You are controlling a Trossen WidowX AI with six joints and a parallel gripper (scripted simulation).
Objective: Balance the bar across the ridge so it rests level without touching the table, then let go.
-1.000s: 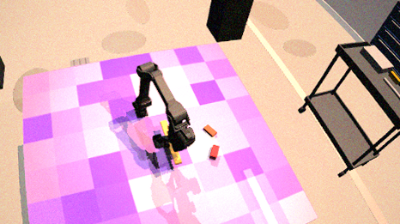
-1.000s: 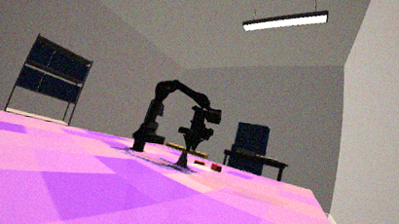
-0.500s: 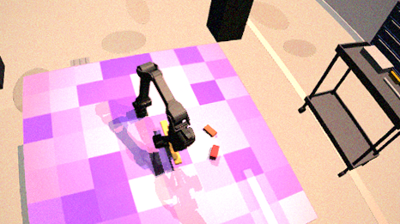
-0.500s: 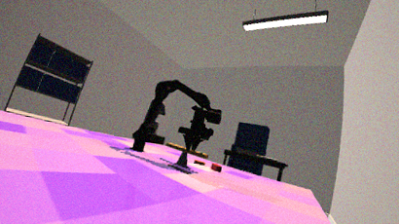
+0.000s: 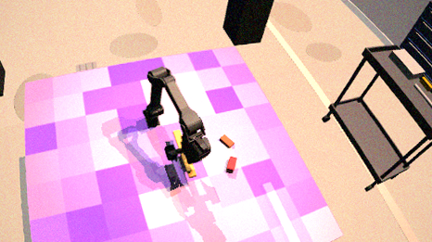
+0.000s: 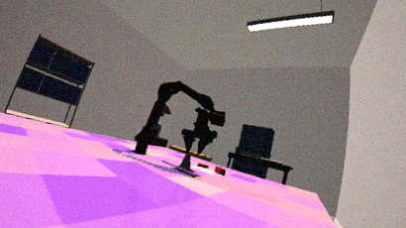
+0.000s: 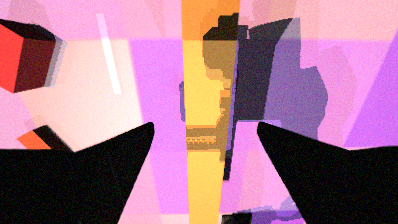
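The long bar lies 30 mm behind my gripper tip. Round my gripper tip: red block (60 mm ahead, 210 mm to the left, 60 mm below); orange block (70 mm behind, 240 mm to the left, 70 mm below).
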